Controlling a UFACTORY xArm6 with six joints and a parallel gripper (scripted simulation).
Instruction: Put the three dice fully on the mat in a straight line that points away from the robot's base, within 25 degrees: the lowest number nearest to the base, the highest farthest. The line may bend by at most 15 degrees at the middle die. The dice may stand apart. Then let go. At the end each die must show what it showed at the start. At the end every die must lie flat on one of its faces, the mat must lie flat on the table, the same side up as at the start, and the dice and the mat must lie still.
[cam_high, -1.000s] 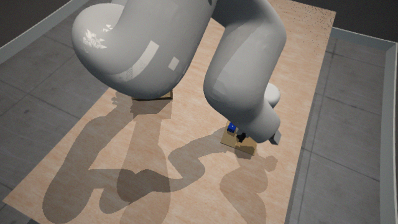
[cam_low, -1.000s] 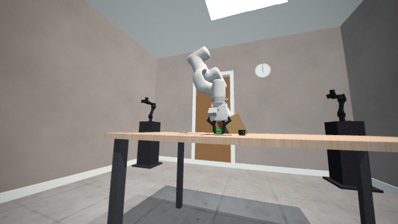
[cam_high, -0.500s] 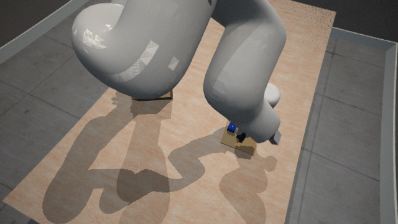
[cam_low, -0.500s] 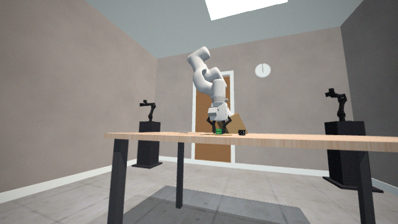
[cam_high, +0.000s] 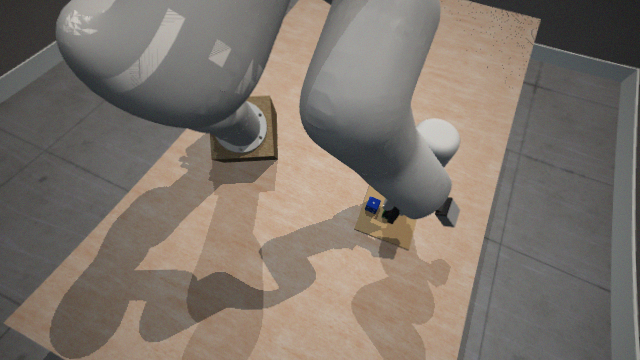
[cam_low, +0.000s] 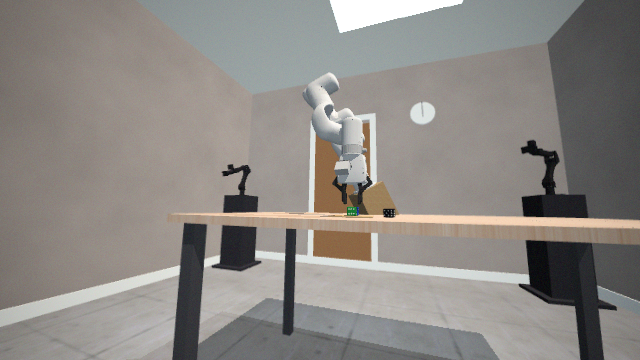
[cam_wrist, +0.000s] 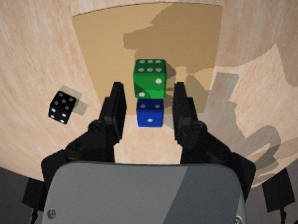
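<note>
Right now my hand is 40 mm above the green die. Round my hand: tan mat 60 mm below; then black die 40 mm behind, 120 mm to the left, 50 mm below; then blue die 50 mm behind, 40 mm below.
</note>
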